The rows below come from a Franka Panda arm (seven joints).
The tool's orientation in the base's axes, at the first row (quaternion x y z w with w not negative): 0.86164, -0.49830, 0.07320, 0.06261
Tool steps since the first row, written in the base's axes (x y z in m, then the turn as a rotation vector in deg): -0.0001, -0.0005, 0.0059, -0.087, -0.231, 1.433; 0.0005, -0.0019, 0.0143, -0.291, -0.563, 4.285; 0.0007, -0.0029, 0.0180, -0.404, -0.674, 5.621; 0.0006, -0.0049, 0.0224, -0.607, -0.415, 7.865
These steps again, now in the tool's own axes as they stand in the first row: 0.0015, 0.0005, -0.0057, 0.424, 0.240, -1.370; 0.0046, 0.0010, -0.0137, 1.143, 0.681, -4.122; 0.0062, 0.0015, -0.0171, 1.433, 0.881, -5.421; 0.0087, 0.0027, -0.0211, 1.536, 1.007, -7.683
